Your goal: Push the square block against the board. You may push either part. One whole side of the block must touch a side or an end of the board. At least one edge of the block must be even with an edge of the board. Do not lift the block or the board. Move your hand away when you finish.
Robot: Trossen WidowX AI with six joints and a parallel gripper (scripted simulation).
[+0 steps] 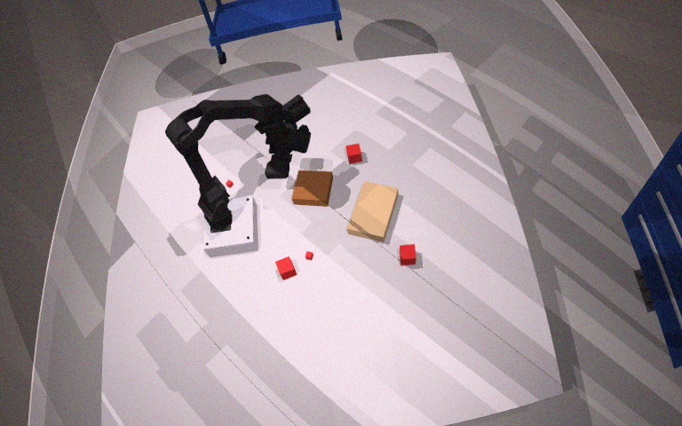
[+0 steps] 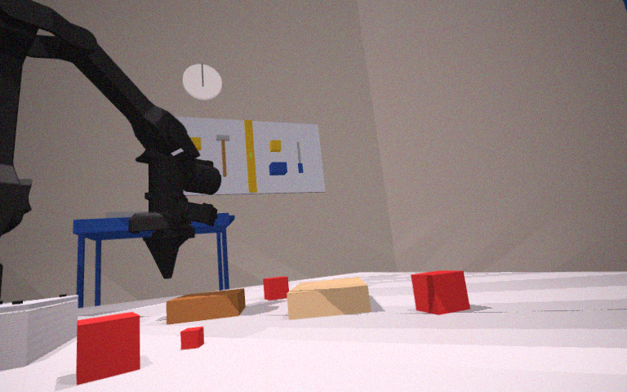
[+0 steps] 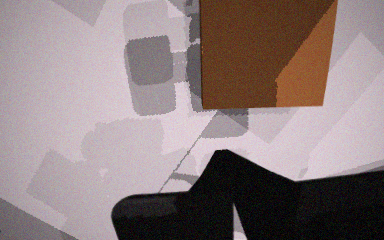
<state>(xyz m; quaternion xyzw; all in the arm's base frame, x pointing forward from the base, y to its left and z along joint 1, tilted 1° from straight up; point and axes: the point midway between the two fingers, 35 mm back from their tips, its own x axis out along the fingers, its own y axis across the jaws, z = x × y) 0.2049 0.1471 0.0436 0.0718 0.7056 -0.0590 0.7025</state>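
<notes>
My gripper tip is now 60 mm to the left of the square block, 60 mm short of it and 50 mm above it. From my gripper tip the other things lie so: tan board: 220 mm ahead, 160 mm to the right, 50 mm below.
</notes>
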